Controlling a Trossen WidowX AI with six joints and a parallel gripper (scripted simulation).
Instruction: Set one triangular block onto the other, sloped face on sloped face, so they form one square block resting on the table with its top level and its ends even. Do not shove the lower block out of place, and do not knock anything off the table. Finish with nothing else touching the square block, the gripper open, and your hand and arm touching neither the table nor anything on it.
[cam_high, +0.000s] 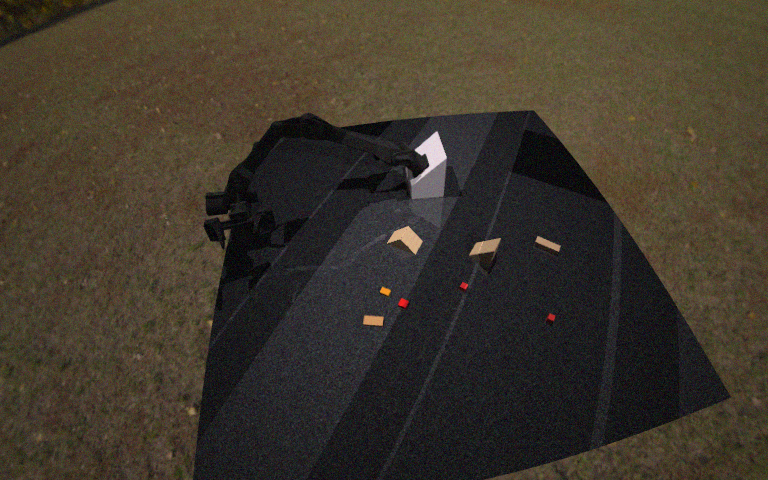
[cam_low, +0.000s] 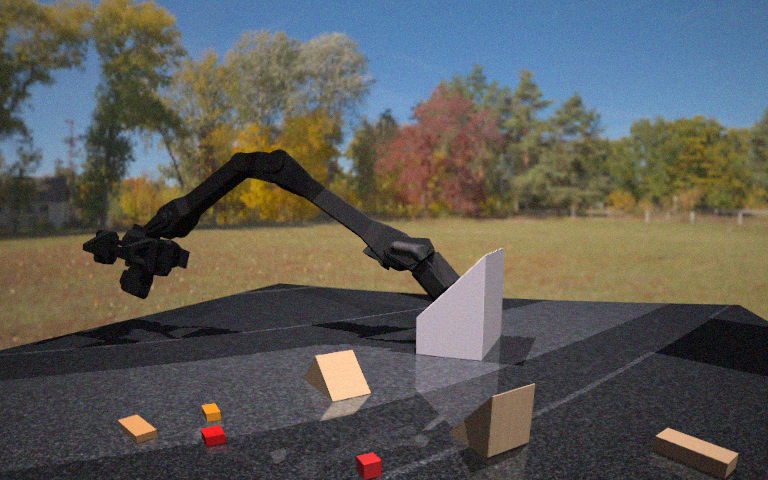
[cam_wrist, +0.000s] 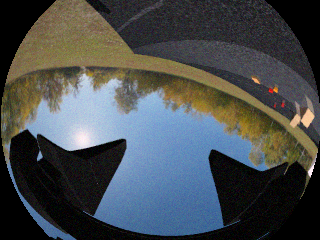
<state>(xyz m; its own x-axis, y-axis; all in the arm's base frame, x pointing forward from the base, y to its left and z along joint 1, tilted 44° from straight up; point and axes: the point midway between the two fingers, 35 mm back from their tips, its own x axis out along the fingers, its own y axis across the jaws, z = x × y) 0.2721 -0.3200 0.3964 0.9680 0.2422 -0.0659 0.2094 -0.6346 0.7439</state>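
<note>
The orange cube lies 35 cm to the left of my gripper tip, 16 cm below it and 8 cm ahead of it.
</note>
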